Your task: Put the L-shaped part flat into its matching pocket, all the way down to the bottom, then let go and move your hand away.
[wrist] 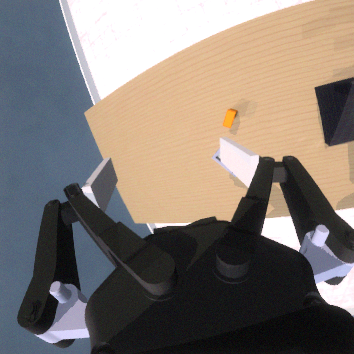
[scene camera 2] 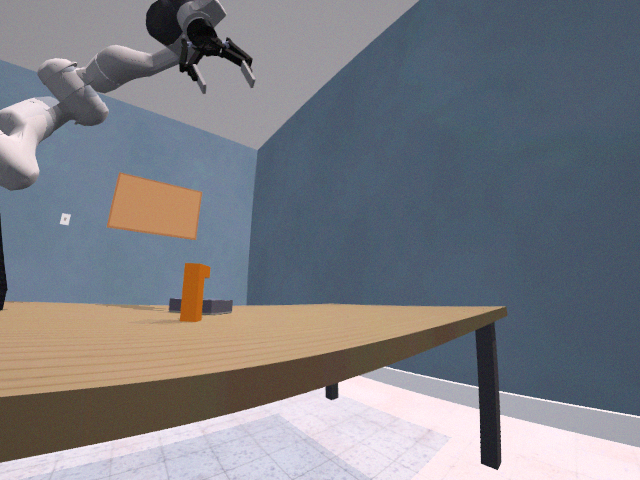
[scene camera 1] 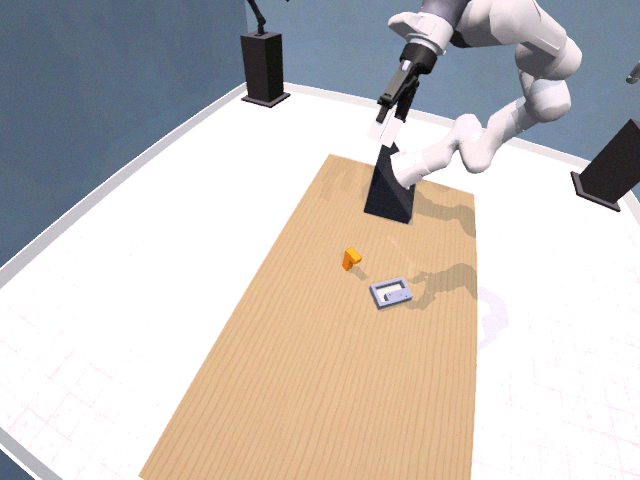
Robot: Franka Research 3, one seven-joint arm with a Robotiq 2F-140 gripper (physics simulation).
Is my gripper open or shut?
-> Open.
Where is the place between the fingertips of my gripper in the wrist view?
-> At 167, 158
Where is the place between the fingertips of my gripper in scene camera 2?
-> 230, 86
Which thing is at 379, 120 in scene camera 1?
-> My gripper.
